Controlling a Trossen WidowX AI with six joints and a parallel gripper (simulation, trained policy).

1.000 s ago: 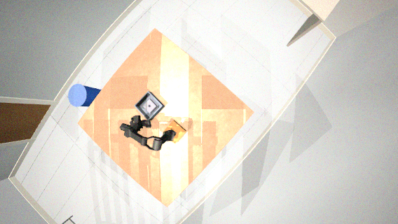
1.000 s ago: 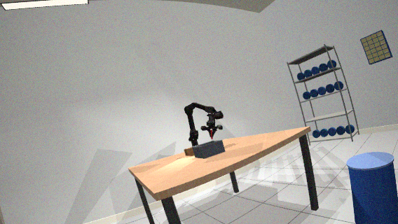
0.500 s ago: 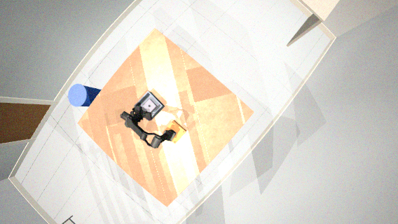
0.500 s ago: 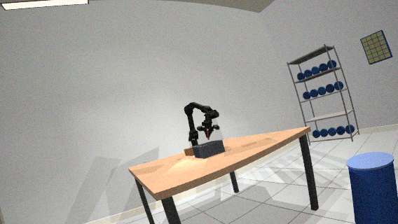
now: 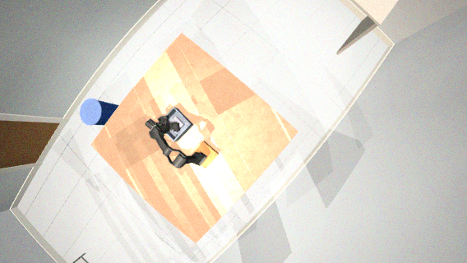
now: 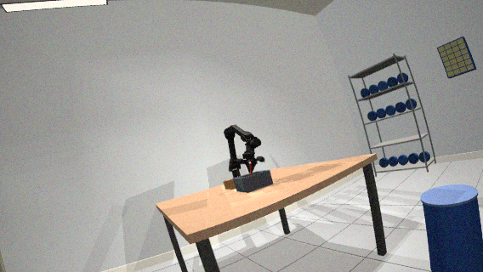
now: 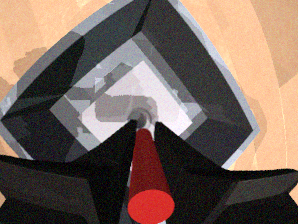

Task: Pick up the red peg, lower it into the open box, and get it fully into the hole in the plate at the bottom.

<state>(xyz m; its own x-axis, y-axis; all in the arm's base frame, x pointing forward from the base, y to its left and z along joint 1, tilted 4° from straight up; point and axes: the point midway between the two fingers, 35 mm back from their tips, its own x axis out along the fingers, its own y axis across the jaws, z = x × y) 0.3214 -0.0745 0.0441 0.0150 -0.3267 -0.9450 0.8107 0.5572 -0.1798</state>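
Right now the red peg is 20 mm above my gripper tip and 10 mm to the left of it. From my gripper tip the other things lie so: grey box (80 mm below); holed plate (60 mm below).
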